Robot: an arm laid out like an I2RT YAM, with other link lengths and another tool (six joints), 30 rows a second.
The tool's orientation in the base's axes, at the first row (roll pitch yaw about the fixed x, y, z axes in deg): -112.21, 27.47, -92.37
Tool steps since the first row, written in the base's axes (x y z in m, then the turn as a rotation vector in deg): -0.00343, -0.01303, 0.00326, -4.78, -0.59, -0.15; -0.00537, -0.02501, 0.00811, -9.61, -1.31, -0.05; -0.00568, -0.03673, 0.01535, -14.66, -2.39, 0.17; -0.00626, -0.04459, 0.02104, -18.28, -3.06, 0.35; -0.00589, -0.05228, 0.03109, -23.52, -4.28, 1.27
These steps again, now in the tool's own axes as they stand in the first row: 0.01017, -0.00721, -0.00606, 0.77, 1.58, -4.49; 0.01863, -0.01579, -0.01113, 1.54, 2.92, -9.12; 0.02569, -0.02681, -0.01544, 2.58, 4.08, -14.05; 0.03005, -0.03475, -0.01895, 3.22, 4.94, -17.57; 0.03222, -0.04654, -0.02302, 4.07, 5.53, -22.93
